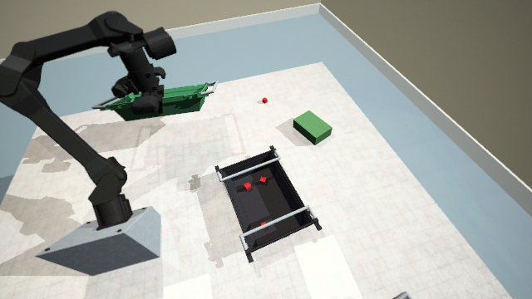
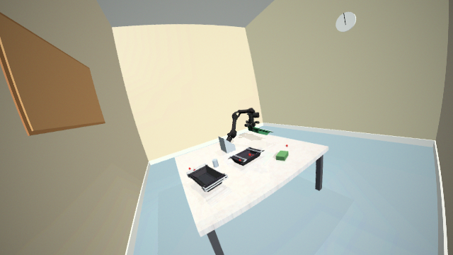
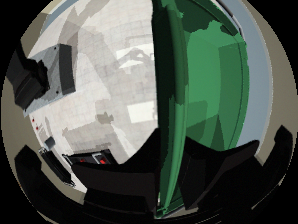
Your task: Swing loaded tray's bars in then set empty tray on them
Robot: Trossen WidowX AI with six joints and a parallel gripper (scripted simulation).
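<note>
The green tray lies 20 mm ahead of my gripper tip and 80 mm to the left of it. The rest, counted from my gripper tip: small red marker: 380 mm ahead, 120 mm to the left, 170 mm below; grey cylinder: 60 mm ahead, 600 mm to the right, 150 mm below; dark green block: 480 mm ahead, 110 mm to the right, 160 mm below.
</note>
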